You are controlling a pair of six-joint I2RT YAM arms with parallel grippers.
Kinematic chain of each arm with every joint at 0, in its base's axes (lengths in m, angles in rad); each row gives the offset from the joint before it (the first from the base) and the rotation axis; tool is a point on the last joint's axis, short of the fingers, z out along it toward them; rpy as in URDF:
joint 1: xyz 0 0 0.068 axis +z
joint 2: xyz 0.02 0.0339 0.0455 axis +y
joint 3: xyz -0.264 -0.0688 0 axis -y
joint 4: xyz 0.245 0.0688 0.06 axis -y
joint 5: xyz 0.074 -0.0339 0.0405 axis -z
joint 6: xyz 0.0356 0 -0.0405 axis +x
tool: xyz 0 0 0 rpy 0 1.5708 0
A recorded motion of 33 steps. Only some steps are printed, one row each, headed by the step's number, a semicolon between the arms.
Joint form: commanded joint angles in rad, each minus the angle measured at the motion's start. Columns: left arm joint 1, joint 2, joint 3, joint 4, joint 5, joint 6; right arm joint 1, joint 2, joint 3, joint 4, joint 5, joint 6.
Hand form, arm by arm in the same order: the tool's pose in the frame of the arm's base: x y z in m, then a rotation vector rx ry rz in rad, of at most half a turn. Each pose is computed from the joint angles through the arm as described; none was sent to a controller.
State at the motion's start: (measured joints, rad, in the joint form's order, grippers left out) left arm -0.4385 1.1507 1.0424 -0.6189 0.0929 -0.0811; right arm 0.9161 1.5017 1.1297 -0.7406 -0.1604 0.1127
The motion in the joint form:
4: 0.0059 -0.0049 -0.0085 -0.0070 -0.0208 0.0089; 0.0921 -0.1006 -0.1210 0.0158 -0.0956 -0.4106
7: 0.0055 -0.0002 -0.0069 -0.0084 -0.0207 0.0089; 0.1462 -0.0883 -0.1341 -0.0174 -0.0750 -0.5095
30: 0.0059 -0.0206 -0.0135 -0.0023 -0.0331 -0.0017; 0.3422 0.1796 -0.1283 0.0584 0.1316 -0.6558
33: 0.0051 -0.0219 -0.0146 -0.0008 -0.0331 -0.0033; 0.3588 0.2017 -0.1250 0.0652 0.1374 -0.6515
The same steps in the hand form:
4: 0.2189 -0.1039 0.3126 0.4542 2.2858 -0.3388; 0.1376 0.2351 0.2380 -1.7372 2.1362 0.5530
7: 0.2197 -0.1044 0.3120 0.4554 2.2902 -0.3382; 0.1236 0.2387 0.2294 -1.9177 2.0454 0.4965
30: 0.2164 -0.1023 0.3148 0.4335 2.2736 -0.3333; 0.0913 0.2858 0.1613 -2.3168 1.8302 0.1481
33: 0.2162 -0.1024 0.3148 0.4324 2.2722 -0.3349; 0.0874 0.2896 0.1561 -2.3358 1.8234 0.1370

